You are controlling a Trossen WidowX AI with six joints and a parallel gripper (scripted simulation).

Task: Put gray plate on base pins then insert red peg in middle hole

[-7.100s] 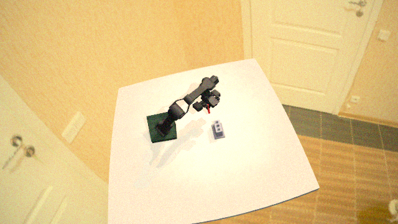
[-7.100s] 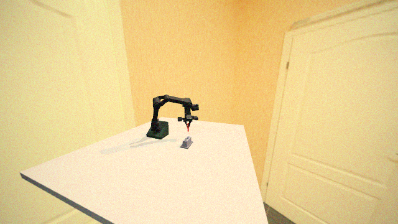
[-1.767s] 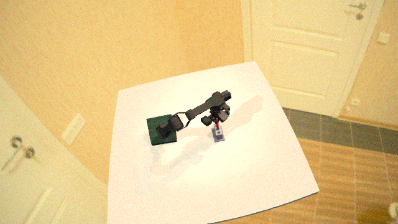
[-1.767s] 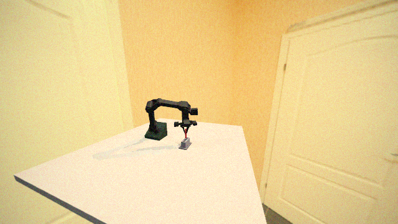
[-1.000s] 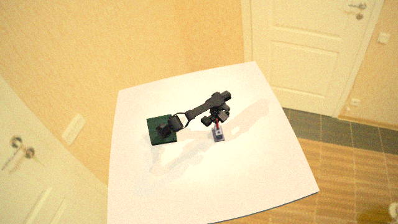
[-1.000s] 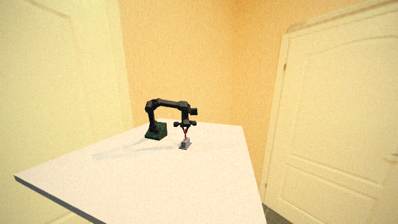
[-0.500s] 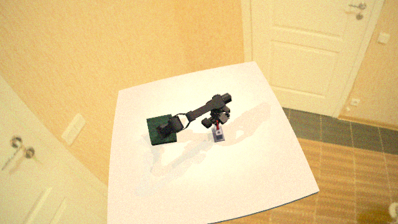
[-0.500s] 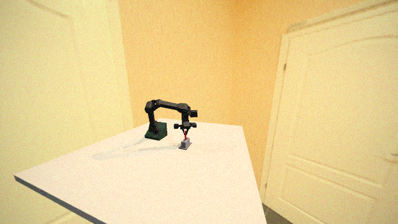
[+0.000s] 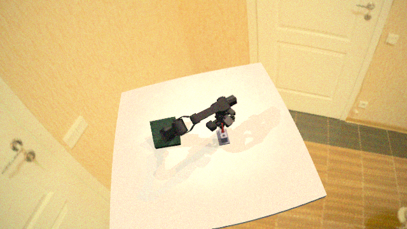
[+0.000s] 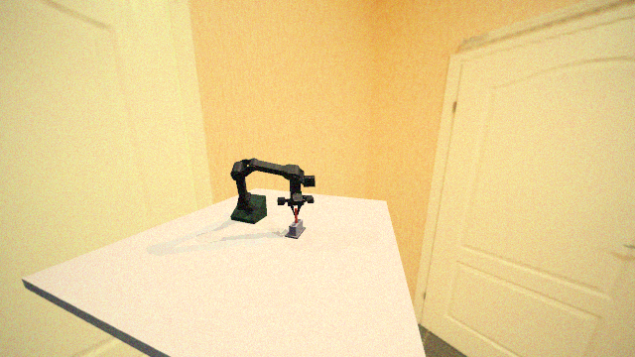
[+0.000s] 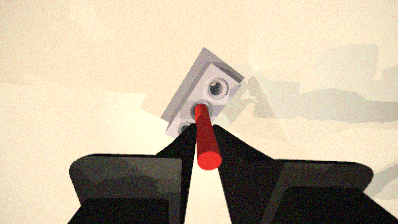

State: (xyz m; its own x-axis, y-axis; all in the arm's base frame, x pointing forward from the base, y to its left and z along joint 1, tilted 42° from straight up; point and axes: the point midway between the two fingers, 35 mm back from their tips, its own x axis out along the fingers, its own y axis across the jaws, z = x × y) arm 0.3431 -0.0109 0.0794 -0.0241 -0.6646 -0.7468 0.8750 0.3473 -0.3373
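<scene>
The red peg lies right at my gripper tip. Also, from my gripper tip: gray plate (5 cm below).
</scene>
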